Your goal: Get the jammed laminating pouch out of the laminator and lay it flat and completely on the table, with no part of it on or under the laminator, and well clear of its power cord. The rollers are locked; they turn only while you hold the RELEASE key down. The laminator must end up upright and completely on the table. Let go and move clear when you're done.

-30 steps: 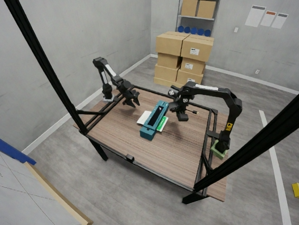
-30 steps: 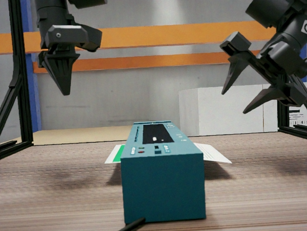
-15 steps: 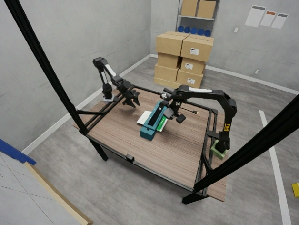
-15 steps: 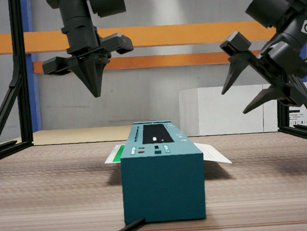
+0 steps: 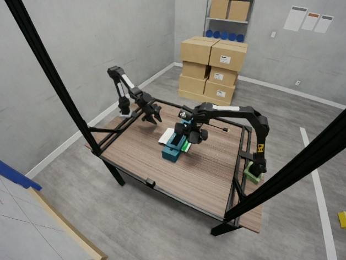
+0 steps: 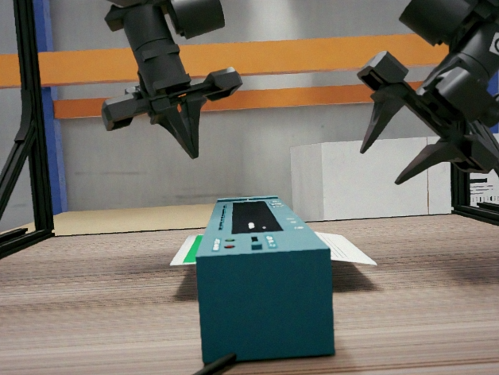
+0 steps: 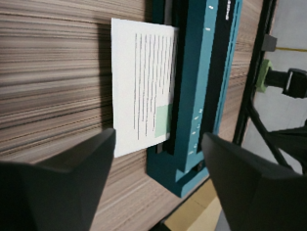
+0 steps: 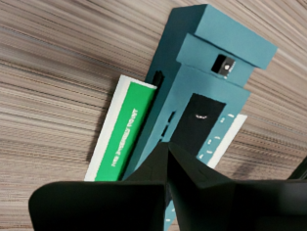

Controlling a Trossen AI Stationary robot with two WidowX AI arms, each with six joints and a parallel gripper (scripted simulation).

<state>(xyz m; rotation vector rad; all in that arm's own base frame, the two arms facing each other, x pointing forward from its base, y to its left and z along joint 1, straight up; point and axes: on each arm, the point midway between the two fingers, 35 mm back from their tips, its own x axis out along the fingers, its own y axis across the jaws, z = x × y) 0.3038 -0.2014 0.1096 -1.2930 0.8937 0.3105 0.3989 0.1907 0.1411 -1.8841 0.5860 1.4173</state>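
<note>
Right now the dark key is 7 cm behind my right hand, 7 cm to the left of it and 11 cm below it. From my right hand the other things lie so: green-edged end 6 cm ahead, 2 cm to the left, 14 cm below; then plug 37 cm ahead, 18 cm to the right, 17 cm below.
</note>
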